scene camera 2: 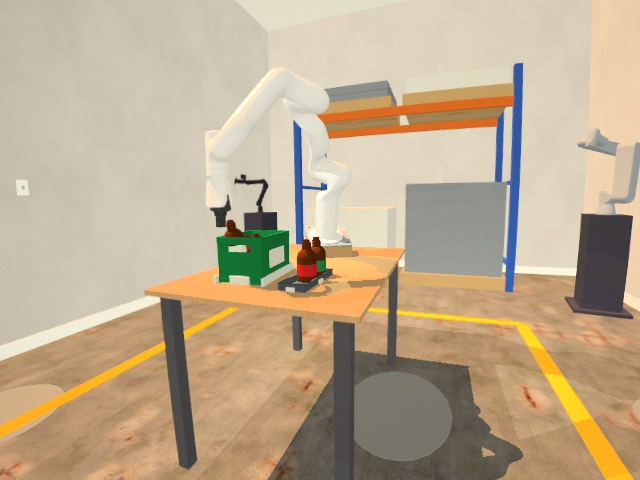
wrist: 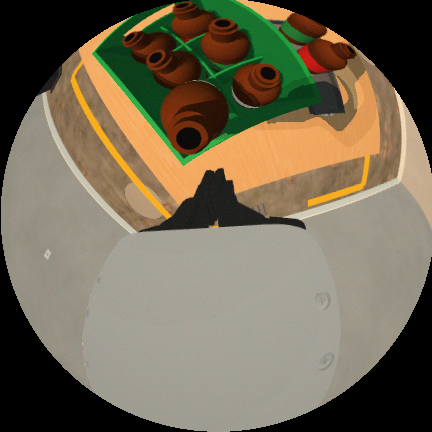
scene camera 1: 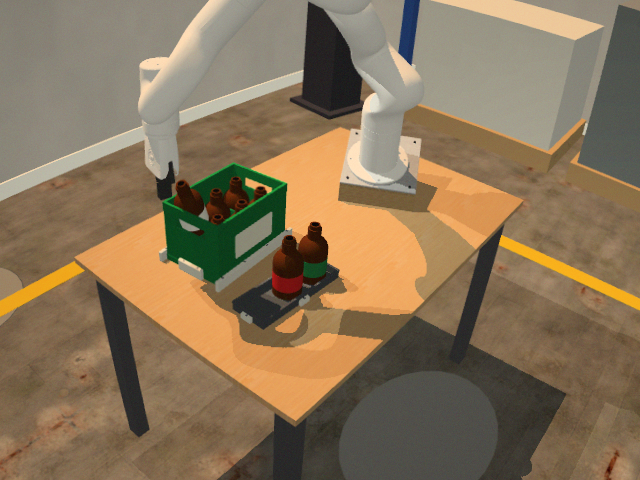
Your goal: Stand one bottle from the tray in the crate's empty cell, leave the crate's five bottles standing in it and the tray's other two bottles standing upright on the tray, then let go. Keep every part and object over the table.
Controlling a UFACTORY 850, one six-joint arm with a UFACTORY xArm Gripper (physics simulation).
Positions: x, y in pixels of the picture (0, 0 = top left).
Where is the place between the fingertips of my gripper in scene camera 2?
221, 227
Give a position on a red-label bottle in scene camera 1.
At 288, 264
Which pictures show my gripper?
Scene camera 2, the wrist view and scene camera 1: all of them.
